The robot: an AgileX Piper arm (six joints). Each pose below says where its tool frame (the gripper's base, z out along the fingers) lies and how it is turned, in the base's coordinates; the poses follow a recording.
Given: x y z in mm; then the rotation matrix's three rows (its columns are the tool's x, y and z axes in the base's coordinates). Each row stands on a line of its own.
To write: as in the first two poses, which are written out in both.
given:
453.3 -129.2 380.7
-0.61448 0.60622 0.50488
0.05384 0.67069 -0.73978
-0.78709 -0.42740 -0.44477
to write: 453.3 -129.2 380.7 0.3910 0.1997 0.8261 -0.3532
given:
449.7 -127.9 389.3
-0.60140 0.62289 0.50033
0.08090 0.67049 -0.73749
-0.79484 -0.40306 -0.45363
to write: 449.7 -127.9 389.3 0.3923 0.2132 0.8255 -0.3454
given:
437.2 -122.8 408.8
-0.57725 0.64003 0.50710
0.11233 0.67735 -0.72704
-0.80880 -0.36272 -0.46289
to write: 437.2 -122.8 408.8 0.3991 0.2282 0.8242 -0.3305
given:
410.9 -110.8 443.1
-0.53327 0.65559 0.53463
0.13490 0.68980 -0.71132
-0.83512 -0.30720 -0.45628
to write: 410.9 -110.8 443.1 0.4184 0.2415 0.8184 -0.3111
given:
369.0 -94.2 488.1
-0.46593 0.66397 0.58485
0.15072 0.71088 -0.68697
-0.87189 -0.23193 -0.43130
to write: 369.0 -94.2 488.1 0.4510 0.2522 0.8075 -0.2845
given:
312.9 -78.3 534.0
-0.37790 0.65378 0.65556
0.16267 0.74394 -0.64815
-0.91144 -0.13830 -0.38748
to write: 312.9 -78.3 534.0 0.4946 0.2577 0.7920 -0.2482
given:
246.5 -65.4 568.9
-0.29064 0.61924 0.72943
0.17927 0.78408 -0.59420
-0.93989 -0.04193 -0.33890
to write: 246.5 -65.4 568.9 0.5372 0.2570 0.7768 -0.2047
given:
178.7 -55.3 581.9
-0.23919 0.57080 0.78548
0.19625 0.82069 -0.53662
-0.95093 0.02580 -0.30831
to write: 178.7 -55.3 581.9 0.5642 0.2492 0.7694 -0.1660
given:
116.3 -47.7 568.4
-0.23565 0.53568 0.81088
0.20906 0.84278 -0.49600
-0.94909 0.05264 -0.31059
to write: 116.3 -47.7 568.4 0.5693 0.2409 0.7728 -0.1434
